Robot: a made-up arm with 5 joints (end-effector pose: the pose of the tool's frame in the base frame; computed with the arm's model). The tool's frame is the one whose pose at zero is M.
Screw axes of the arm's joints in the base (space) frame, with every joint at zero. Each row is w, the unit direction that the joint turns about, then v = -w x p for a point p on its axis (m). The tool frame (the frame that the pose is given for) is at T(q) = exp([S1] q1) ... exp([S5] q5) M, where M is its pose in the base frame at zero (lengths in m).
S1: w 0 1 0 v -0.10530 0.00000 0.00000
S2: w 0 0 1 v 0.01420 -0.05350 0.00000
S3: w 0 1 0 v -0.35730 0.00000 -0.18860
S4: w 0 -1 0 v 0.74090 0.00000 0.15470
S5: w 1 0 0 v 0.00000 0.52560 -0.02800
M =
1 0 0 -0.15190
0 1 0 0.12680
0 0 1 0.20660
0 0 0 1
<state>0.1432 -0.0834 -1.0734 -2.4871 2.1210</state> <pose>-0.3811 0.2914 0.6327 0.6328 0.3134 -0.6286 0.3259</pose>
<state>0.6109 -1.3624 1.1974 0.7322 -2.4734</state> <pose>0.0470 -0.1555 0.4823 -0.6452 0.7239 0.1701 0.1754</pose>
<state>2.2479 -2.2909 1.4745 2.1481 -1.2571</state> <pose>0.2055 -0.1152 0.4595 0.9036 -0.2952 -0.0909 0.2967</pose>
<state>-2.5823 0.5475 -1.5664 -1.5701 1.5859</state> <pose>0.4585 -0.0273 -0.3892 0.0081 -0.5962 0.7109 0.3729</pose>
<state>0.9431 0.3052 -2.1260 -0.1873 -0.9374</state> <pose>0.1947 -0.2028 0.2716 -0.2578 -0.4299 -0.1956 0.8429</pose>
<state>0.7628 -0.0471 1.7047 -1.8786 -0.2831</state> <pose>0.7629 0.0165 0.2959 -0.1029 -0.8161 -0.1125 0.5574</pose>
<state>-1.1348 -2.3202 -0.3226 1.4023 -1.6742</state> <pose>-0.6682 0.2679 0.2633 0.2202 -0.3868 0.8810 0.1605</pose>
